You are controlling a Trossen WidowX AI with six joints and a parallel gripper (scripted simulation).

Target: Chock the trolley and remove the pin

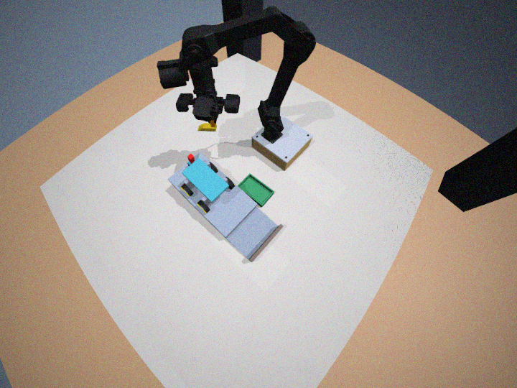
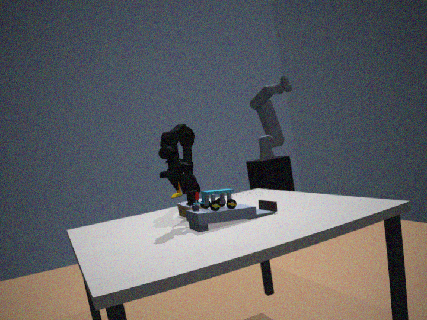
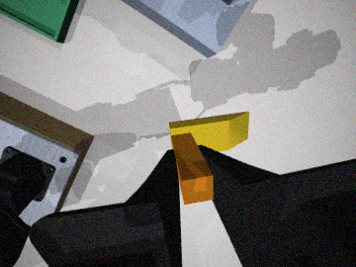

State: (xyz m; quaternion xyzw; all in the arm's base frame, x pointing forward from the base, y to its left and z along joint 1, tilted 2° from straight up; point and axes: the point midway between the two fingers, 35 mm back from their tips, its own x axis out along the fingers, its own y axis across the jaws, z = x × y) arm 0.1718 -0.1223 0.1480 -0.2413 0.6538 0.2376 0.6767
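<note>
My gripper tip is now 20 mm to the left of the yellow chock, 10 mm short of it and 10 mm above it. Round my gripper tip: red-headed stop pin: 130 mm ahead, 50 mm below, 40 mm to the left; trolley: 150 mm ahead, 130 mm to the left, 70 mm below; grey ramp: 150 mm ahead, 140 mm to the left, 130 mm below.
</note>
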